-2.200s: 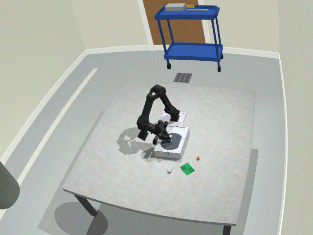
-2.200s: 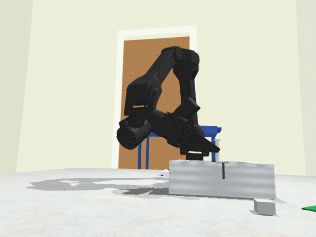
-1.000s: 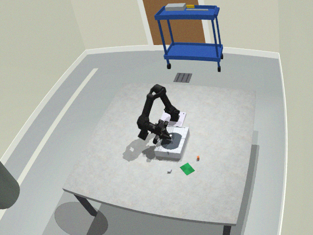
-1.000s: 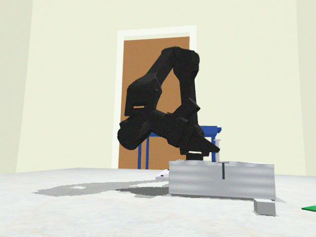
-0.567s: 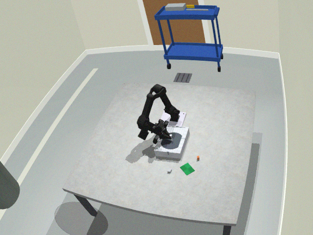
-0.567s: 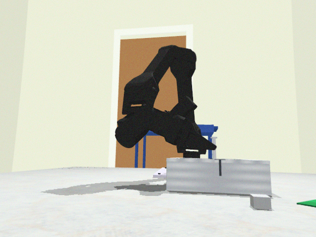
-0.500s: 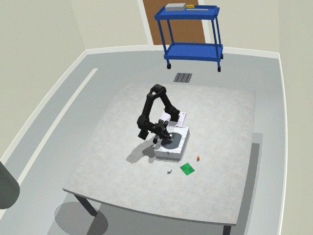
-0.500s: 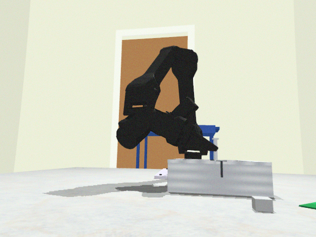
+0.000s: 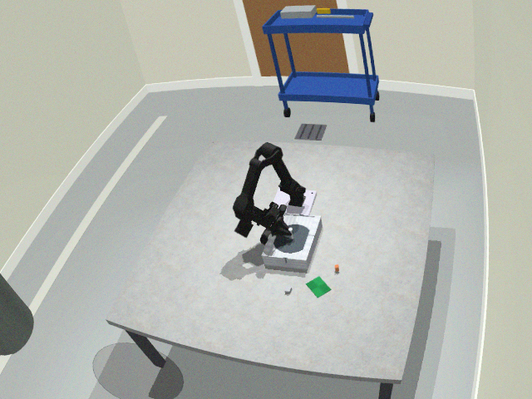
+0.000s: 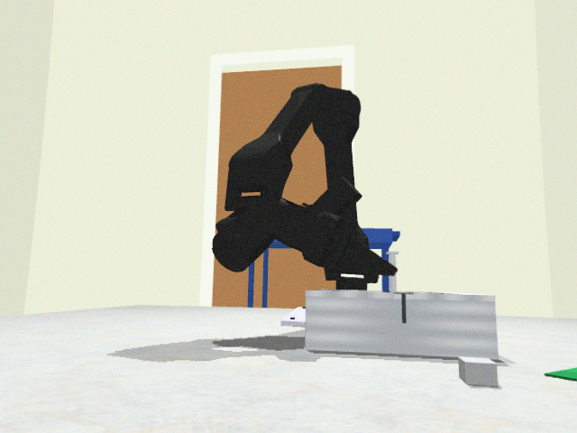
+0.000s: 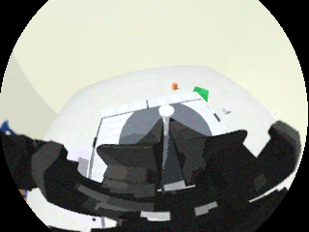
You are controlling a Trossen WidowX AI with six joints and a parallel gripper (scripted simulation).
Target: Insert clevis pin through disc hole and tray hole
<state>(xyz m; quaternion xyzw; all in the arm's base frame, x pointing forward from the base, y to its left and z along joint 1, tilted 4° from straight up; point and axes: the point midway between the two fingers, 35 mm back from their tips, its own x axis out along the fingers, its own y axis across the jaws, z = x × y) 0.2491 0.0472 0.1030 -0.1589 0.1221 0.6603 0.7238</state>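
My gripper tip is now right at the steel clevis pin. Also, from my gripper tip: dark aluminium disc (3 cm below); small orange cube (8 cm ahead, 21 cm to the left, 7 cm below); rimmed steel tray (1 cm behind, 1 cm to the right, 4 cm below).
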